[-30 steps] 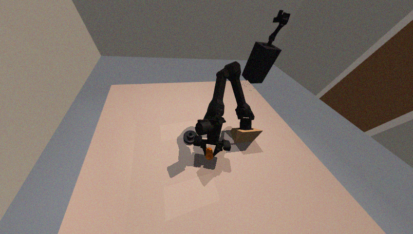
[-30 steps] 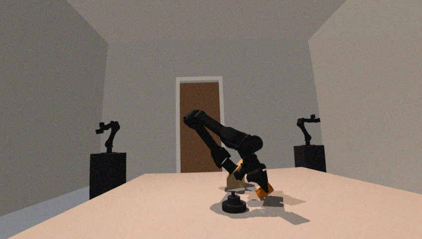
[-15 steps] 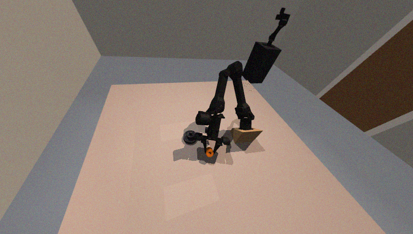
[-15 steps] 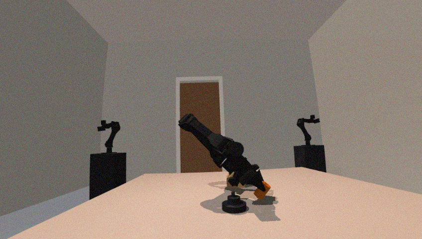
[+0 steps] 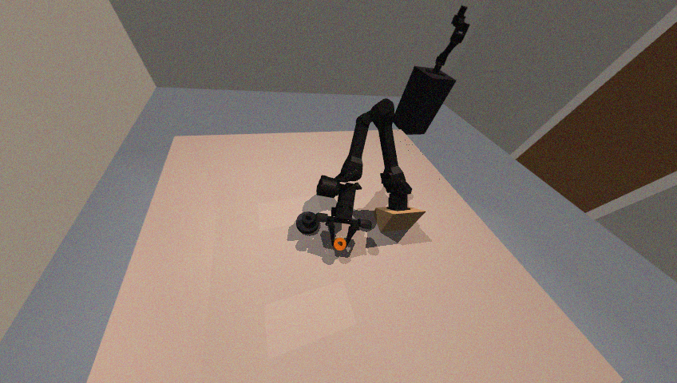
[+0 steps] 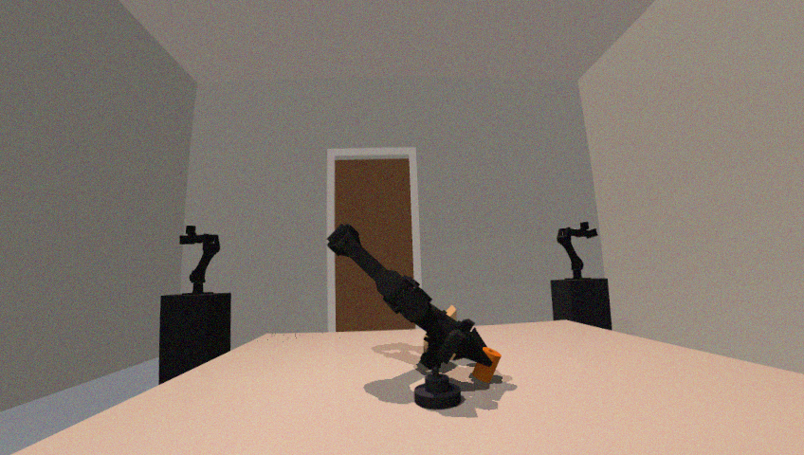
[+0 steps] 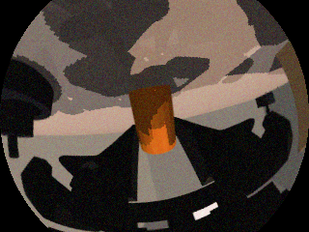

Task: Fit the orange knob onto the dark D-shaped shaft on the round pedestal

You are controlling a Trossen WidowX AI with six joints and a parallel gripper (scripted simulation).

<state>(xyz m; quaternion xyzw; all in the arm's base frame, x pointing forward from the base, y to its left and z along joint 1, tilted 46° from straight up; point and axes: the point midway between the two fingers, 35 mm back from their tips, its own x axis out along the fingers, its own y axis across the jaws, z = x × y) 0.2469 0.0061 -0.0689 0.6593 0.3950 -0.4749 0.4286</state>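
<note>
Right now the orange knob is 10 mm to the right of my gripper tip and 10 mm below it. Also, from my gripper tip: pedestal 80 mm ahead, 130 mm to the right, 10 mm below.
</note>
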